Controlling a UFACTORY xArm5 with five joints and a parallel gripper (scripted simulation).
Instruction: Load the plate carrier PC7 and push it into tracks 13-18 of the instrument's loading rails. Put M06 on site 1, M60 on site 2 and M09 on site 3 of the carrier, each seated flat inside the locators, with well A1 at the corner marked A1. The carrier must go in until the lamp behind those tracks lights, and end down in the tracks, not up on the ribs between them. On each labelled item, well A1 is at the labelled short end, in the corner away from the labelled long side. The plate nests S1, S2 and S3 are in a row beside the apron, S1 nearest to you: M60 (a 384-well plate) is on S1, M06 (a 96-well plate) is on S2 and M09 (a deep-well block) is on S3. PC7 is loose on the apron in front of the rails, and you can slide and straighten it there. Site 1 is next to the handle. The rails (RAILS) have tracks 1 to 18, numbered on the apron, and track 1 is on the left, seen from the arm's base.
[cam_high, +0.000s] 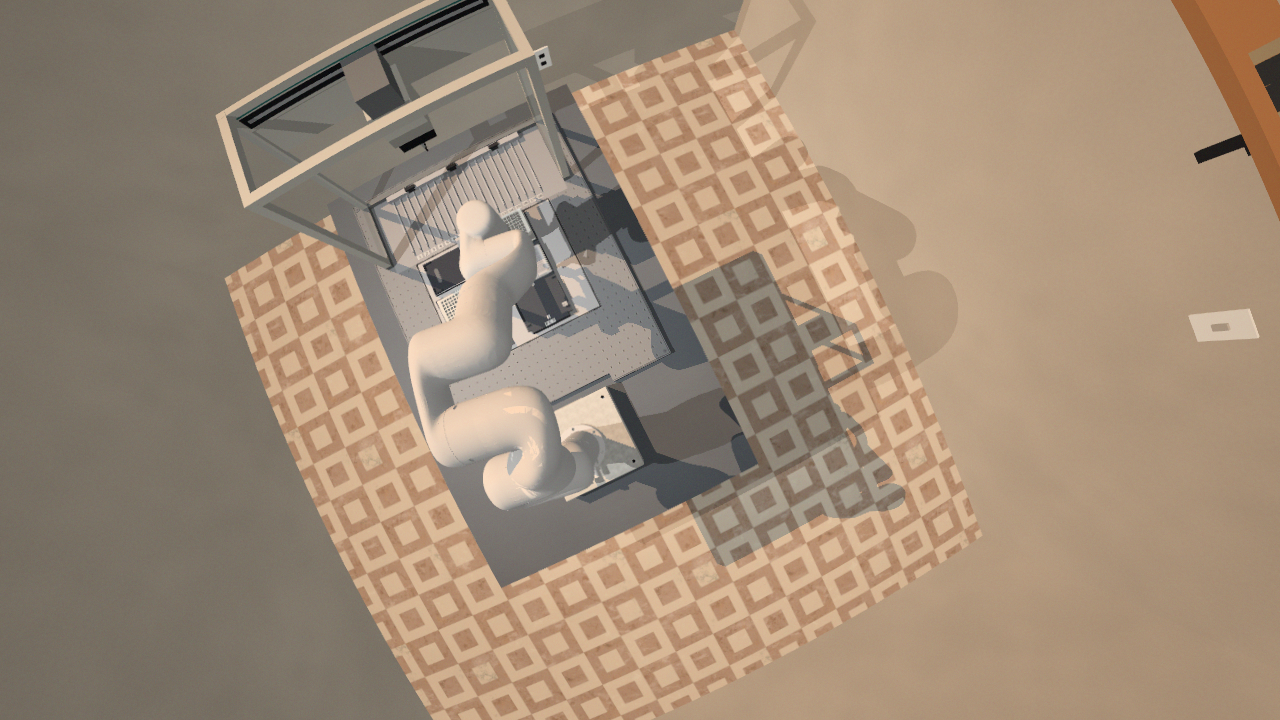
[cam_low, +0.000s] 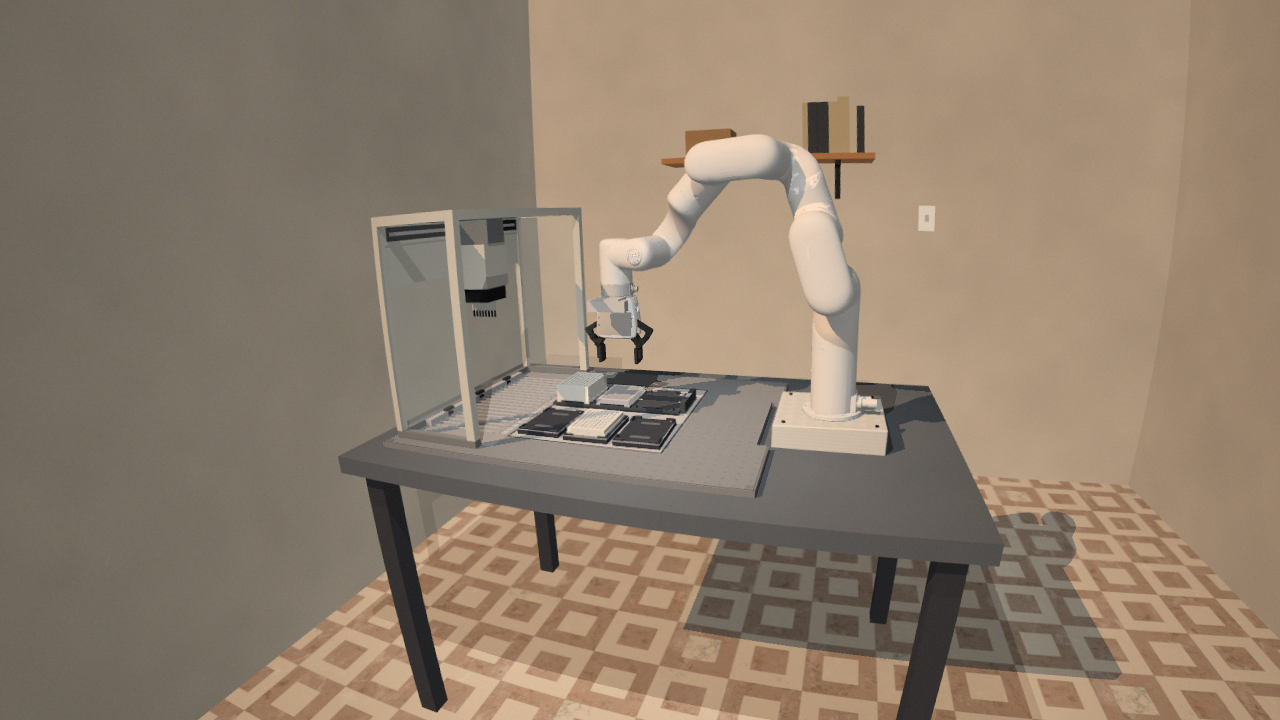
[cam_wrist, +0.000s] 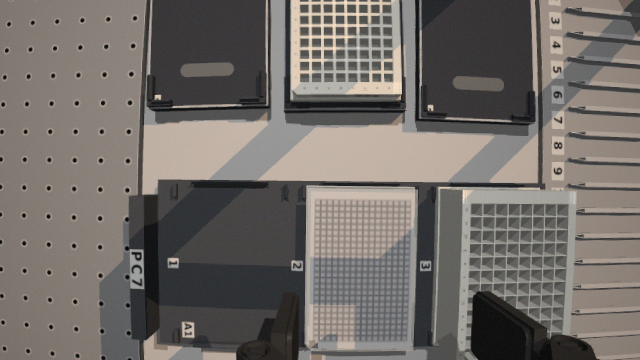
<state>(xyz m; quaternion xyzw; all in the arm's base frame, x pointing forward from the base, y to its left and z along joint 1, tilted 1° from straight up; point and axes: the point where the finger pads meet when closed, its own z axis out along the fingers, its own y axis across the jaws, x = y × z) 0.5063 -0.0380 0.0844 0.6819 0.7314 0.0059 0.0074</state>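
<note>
The white plate is 190 mm to the left of my hand, 90 mm below it and 30 mm behind it. The rest, counted from my hand: plate carrier PC7: 100 mm below, 10 mm behind; deep-well block M09: 100 mm ahead, 80 mm below, 10 mm to the left; plate nest S3: 190 mm to the left, 110 mm below, 80 mm ahead.
</note>
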